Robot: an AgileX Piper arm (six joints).
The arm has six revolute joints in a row. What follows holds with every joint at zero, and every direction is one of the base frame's. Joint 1 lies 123 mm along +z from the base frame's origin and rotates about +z. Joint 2 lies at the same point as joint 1 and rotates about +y. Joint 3 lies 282.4 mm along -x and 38.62 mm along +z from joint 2 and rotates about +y. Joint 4 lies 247.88 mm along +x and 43.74 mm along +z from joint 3 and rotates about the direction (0.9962, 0, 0.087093). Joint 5 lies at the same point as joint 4 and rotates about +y. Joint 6 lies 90.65 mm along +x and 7.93 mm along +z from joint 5 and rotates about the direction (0.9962, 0, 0.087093). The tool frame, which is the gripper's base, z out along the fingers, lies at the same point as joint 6; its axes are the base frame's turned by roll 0, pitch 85.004 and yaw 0 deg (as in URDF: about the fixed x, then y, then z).
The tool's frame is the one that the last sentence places.
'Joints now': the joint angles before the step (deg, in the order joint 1, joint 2, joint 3, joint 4, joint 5, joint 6). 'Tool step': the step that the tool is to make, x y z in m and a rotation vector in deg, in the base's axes. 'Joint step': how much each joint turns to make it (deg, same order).
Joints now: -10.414 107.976 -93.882 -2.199 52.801 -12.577
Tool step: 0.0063 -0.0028 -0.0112 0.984 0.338 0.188
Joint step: -0.454 1.799 -0.252 1.369 -1.054 -0.960
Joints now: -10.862 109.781 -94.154 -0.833 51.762 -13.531
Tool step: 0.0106 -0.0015 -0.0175 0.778 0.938 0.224
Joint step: -0.068 3.059 -0.922 0.834 -1.072 -0.509
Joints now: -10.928 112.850 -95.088 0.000 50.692 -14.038
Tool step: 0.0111 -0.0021 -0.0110 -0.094 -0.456 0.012
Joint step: 0.006 2.669 -1.679 -0.003 -1.456 -0.006
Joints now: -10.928 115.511 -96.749 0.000 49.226 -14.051
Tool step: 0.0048 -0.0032 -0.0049 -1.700 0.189 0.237
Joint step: 0.001 1.296 -0.965 -1.876 -0.464 0.251
